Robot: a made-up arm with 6 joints.
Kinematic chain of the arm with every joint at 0, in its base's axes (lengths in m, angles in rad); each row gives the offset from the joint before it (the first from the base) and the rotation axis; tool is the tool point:
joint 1: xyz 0 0 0.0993 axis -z
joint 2: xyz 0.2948 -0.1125 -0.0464 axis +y
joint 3: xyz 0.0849 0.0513 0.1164 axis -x
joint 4: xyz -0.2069 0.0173 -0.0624 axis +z
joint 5: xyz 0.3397 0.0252 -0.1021 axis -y
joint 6: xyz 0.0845 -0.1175 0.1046 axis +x
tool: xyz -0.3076 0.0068 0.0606
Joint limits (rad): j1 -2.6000..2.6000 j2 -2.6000..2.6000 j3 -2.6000..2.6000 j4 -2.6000..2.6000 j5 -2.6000..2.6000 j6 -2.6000..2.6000
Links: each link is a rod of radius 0.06 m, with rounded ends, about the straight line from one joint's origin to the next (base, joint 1, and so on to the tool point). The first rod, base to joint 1, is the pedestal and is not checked.
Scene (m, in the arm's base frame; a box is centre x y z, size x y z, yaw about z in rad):
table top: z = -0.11
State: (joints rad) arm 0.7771 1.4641 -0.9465 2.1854 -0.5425 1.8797
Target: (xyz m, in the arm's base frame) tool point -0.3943 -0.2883 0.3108
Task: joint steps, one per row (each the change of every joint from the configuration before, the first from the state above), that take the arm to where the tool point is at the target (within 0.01 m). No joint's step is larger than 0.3 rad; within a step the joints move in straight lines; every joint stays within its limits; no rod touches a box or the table.
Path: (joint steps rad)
1: 0.2918 -0.1143 -0.0626 -0.0323 0.0479 -0.0025
2: 0.2918 -0.1143 -0.0625 -0.0323 0.0478 -0.0025
3: 0.2918 -0.1143 -0.0626 -0.0323 0.0479 -0.0026
4: 0.2918 -0.1142 -0.0625 -0.0323 0.0478 -0.0025
5: 0.2918 -0.1143 -0.0626 -0.0323 0.0479 -0.0025
6: 0.2918 -0.1143 -0.0625 -0.0324 0.0479 -0.0025

